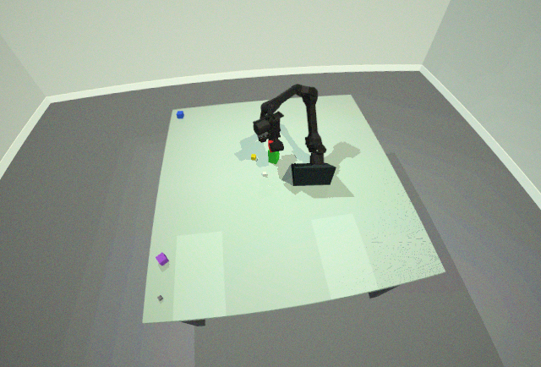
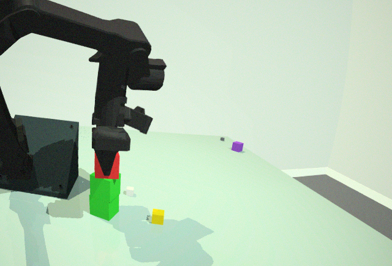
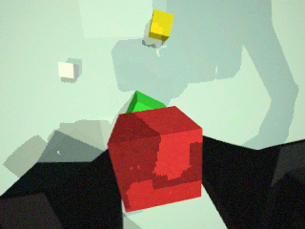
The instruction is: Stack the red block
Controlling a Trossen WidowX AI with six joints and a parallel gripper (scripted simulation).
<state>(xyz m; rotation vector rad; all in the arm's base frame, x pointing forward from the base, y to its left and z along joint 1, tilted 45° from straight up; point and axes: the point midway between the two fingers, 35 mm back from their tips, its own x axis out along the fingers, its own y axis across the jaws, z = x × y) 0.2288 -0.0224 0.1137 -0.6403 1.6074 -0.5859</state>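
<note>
My gripper tip is 2 cm below the red block. From my gripper tip the other things lie so: yellow cube: 11 cm ahead, 9 cm below, 3 cm to the right; blue cube: 57 cm ahead, 46 cm to the right, 8 cm below; white cube: 10 cm to the left, 9 cm below, 6 cm ahead.
</note>
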